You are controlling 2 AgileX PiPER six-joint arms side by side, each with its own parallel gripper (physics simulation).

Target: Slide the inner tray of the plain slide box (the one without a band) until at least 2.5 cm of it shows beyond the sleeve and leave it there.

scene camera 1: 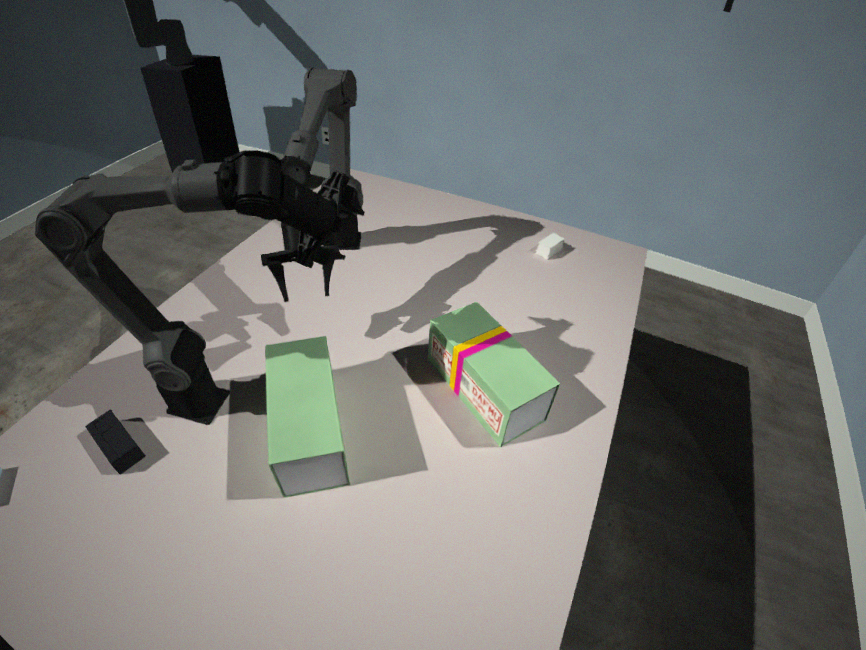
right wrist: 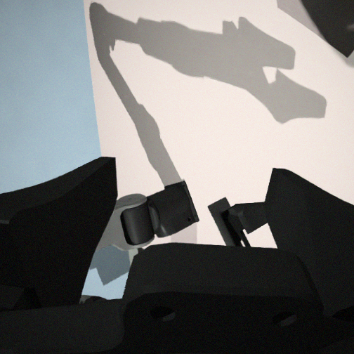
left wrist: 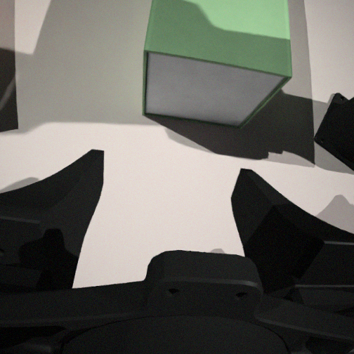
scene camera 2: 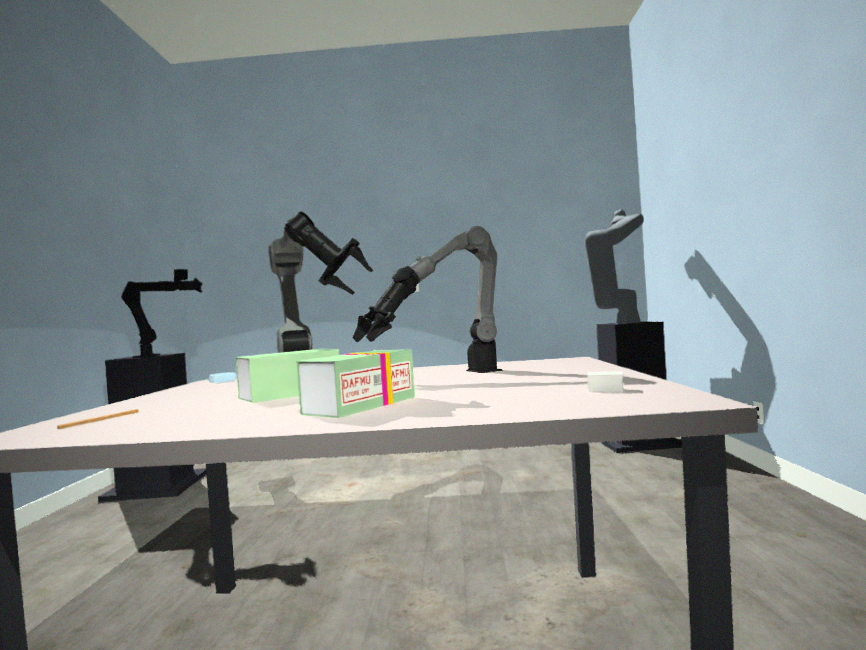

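The plain slide box (scene camera 1: 300,398) (scene camera 2: 276,375) (left wrist: 220,30) is a long green sleeve lying on the table. Its grey-white tray end (scene camera 1: 309,473) (scene camera 2: 243,377) (left wrist: 210,90) looks flush with the sleeve at both ends that show. The banded box (scene camera 1: 521,381) (scene camera 2: 360,384) is green with a yellow and magenta band and stands apart, at an angle. My left gripper (scene camera 1: 305,297) (scene camera 2: 367,335) (left wrist: 171,175) is open and empty, pointing down above the table beyond the plain box's far end in scene camera 1. My right gripper (scene camera 2: 362,280) (right wrist: 192,181) is open and empty, high above the table.
A white block (scene camera 1: 551,246) (scene camera 2: 605,382), a black block (scene camera 1: 115,442), a light blue piece (scene camera 2: 222,377) and a thin brown stick (scene camera 2: 97,419) lie on the table (scene camera 1: 419,559) (scene camera 2: 531,412). The two arms overlap in scene camera 1.
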